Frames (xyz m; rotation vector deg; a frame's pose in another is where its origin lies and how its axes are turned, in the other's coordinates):
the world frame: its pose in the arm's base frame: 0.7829 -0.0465 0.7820 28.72 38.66 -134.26
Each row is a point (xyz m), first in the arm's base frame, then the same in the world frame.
Working: the arm's base frame: its pose in the world frame: 0.9379 -0.2922 -0.5114 -28.72 -38.66 134.26

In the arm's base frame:
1: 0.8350 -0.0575 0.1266
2: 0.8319 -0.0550 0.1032
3: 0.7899 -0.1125 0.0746
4: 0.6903 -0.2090 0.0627
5: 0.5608 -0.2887 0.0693
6: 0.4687 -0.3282 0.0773
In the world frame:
1: 0.2983 0.2622 -0.5241
2: 0.3112 0.2663 -0.5436
3: 0.3832 0.2859 -0.5256
4: 0.5068 0.2872 -0.4616
5: 0.6347 0.2512 -0.3874
6: 0.7158 0.2131 -0.3419

